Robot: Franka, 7 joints.
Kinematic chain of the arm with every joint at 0, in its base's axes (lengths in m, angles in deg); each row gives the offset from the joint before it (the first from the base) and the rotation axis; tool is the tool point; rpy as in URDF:
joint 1: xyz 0 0 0.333 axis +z
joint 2: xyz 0 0 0 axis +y
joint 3: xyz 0 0 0.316 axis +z
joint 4: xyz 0.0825 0 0 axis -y
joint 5: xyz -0.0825 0 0.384 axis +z
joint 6: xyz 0 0 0 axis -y
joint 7: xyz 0.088 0 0 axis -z
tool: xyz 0 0 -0.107 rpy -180 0 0
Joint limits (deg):
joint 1: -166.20..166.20
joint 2: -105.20..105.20
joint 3: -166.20..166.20
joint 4: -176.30..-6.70
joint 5: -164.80..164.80
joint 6: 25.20..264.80
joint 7: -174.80..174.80
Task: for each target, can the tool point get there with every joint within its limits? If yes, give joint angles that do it. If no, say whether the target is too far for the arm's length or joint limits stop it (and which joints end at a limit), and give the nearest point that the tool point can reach.
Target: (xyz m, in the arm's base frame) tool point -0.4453 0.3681 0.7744
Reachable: yes | joints -1.54 -65.73 52.58 -79.21 -19.09 233.18 -148.03
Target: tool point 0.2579 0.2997 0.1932
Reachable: yes | joints 11.57 6.69 38.23 -157.01 13.21 163.39 15.06
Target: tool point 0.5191 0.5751 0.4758
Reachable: yes | joints 72.89 65.78 -48.00 -54.81 -127.29 73.61 -71.55
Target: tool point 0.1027 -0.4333 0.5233
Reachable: yes | joints 18.80 81.29 -107.75 -137.23 -75.36 118.63 -143.89
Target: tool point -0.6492 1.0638 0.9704
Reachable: no: too far | nearest point -0.3979 0.6520 0.7236 | short by 0.542 m
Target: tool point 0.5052 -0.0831 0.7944
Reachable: yes | joints -113.92 -34.02 86.92 -88.68 69.59 213.99 -60.61
